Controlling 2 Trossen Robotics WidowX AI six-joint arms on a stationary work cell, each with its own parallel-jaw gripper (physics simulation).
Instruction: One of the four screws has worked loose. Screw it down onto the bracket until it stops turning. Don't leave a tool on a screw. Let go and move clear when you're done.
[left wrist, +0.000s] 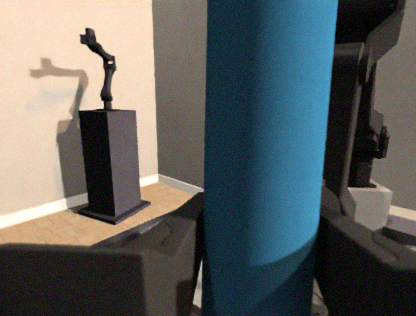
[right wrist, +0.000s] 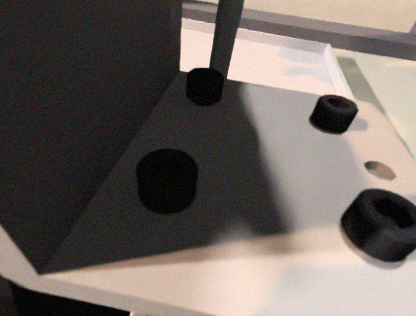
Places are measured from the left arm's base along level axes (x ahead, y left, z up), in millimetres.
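Pixels of known places: left gripper, between the fingertips: (left wrist: 251, 203); right arm's base, origin of its link: (left wrist: 351, 182).
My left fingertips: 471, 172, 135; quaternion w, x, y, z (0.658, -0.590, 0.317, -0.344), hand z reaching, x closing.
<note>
Ahead of a thing's pixels: the offset from my left fingertips to its top centre, as dx, dy, dz. "spot": to the spot under its first point.
In the left wrist view my left gripper (left wrist: 251, 203) is shut on a thick, upright blue handle @[spot: -31, -19, +41] (left wrist: 267, 120); its ends are out of frame. My right gripper's fingers do not show. In the right wrist view a dark bracket @[spot: -22, -3, -147] (right wrist: 270, 110) carries black screws: far left (right wrist: 205, 86), near left (right wrist: 167, 180) and far right (right wrist: 334, 114). A fourth black screw @[+14, +12, -141] (right wrist: 380, 225) is at the near right. A thin dark tool shaft @[spot: -26, -18, -131] (right wrist: 227, 35) comes down to the far left screw; its tip is hidden there. I cannot tell which screw stands higher.
The bracket's tall dark upright @[spot: +13, -34, -130] (right wrist: 85, 90) fills the left of the right wrist view. A pale plate @[spot: +25, -11, -147] (right wrist: 225, 272) lies under the bracket, with a round hole @[spot: -6, +22, -149] (right wrist: 381, 170). A pale tray @[-229, -118, -198] (right wrist: 270, 60) is behind. In the left wrist view a dark pedestal (left wrist: 122, 165) bears a small arm (left wrist: 107, 82).
</note>
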